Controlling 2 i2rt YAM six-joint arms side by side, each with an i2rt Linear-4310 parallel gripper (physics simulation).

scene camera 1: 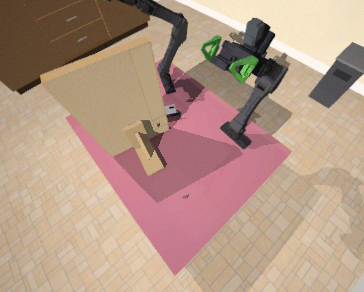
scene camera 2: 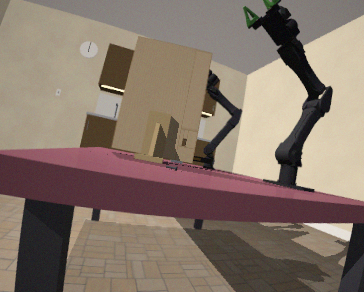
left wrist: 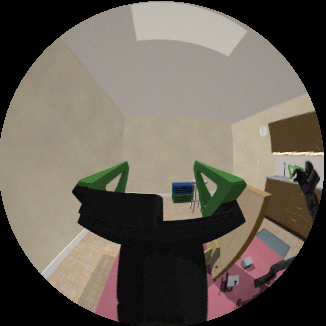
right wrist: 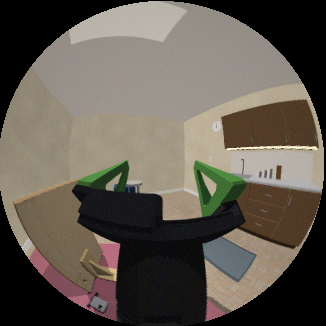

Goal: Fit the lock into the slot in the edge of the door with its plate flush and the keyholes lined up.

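Seen in the pictures: left gripper, fingertip midpoint: (scene camera 1: pixel 215 56) (left wrist: pixel 160 164); right gripper, fingertip midpoint: (left wrist: pixel 291 165) (right wrist: pixel 160 163); left arm's base, origin of the base link: (scene camera 1: pixel 235 135) (scene camera 2: pixel 286 186); right arm's base, origin of the base link: (scene camera 1: pixel 167 83).
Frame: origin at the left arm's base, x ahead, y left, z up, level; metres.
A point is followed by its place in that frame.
Note:
The pale wooden door (scene camera 1: pixel 107 90) {y -0.327, x 0.494, z 0.459 m} (scene camera 2: pixel 155 90) {y -0.331, x 0.518, z 0.321 m} (left wrist: pixel 245 232) {y -0.293, x 0.308, z 0.430 m} (right wrist: pixel 52 235) {y -0.350, x 0.377, z 0.424 m} stands upright in a wooden stand (scene camera 1: pixel 150 157) {y -0.204, x 0.485, z 0.024 m} (scene camera 2: pixel 156 142) {y -0.298, x 0.468, z 0.080 m}. A keyhole (scene camera 1: pixel 158 124) {y -0.320, x 0.334, z 0.084 m} (scene camera 2: pixel 184 142) shows low on its face, near the edge. The lock (scene camera 1: pixel 171 109) {y -0.382, x 0.193, z 0.052 m} (left wrist: pixel 233 281) (right wrist: pixel 99 303), a grey box with a dark keyhole, lies on the pink table top near that edge, apart from the door. My left gripper (scene camera 1: pixel 227 59) (scene camera 2: pixel 256 4) (left wrist: pixel 160 164) {y 0.009, x 0.276, z 0.669 m} is open and empty, high above the table. My right gripper (right wrist: pixel 160 163) {y -0.728, x 0.297, z 0.672 m} is open and empty, also raised; it shows small in the left wrist view.
The pink table top (scene camera 1: pixel 190 240) {y 0.265, x 0.581, z 0.000 m} (scene camera 2: pixel 210 197) {y 0.320, x 0.472, z -0.011 m} carries both arms. A small dark piece (scene camera 1: pixel 185 196) {y 0.096, x 0.472, z 0.007 m} lies on it, in front of the stand. A small grey block (left wrist: pixel 247 261) {y -0.569, x 0.281, z 0.036 m} lies beyond the lock in the left wrist view. Brown cabinets (scene camera 1: pixel 65 30) (right wrist: pixel 270 215) stand behind.

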